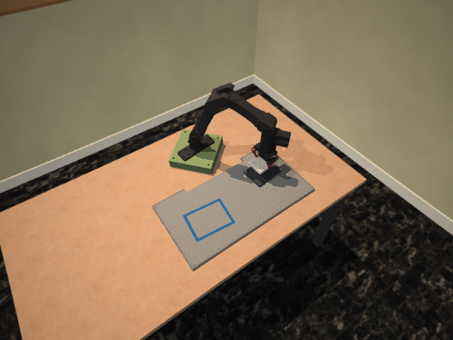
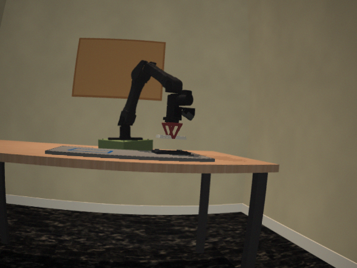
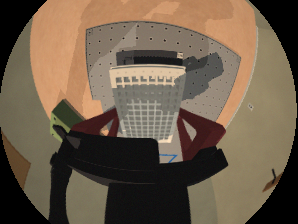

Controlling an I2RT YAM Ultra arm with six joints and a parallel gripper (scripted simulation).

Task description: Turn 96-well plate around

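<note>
Right now my hand is 70 mm above the black plate nest N1. The rest, counted from my hand: white 96-well plate (right at my hand).
</note>
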